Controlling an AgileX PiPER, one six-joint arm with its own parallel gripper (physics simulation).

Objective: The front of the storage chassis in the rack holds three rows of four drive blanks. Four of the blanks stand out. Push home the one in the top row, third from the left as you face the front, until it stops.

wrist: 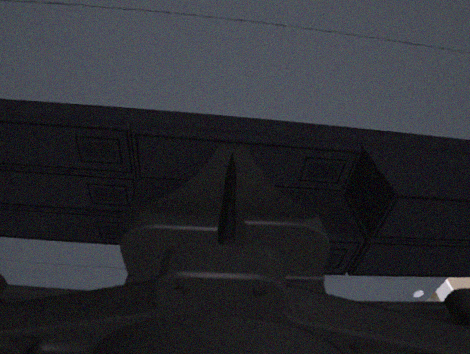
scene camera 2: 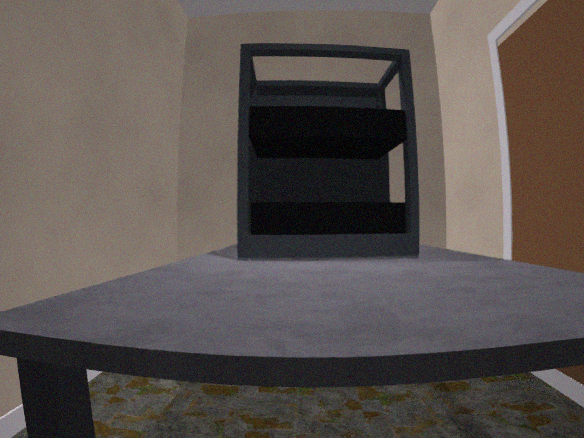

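Note:
The dark storage chassis front (wrist: 60, 187) crosses the wrist view, with its rows of drive blanks. My gripper (wrist: 232, 162) is shut and empty; its joined fingertips overlap the upper part of a top-row blank (wrist: 170, 156), between its left end and its square latch mark. Whether they touch it is too dark to tell. That blank looks about level with its left neighbour (wrist: 99, 149). The blank to the right (wrist: 432, 217) stands out, showing its dark left side. The fingers hide part of the lower rows. In the scene view the rack (scene camera 2: 327, 246) shows no blank faces or gripper.
A grey panel (wrist: 225, 65) spans the area above the chassis front. Two black units (scene camera 2: 327, 125) (scene camera 2: 327, 218) sit in the rack, behind the front edge of a grey table (scene camera 2: 310, 310). A brown door (scene camera 2: 545, 150) is at the right. A small pale object (wrist: 444, 290) shows at lower right.

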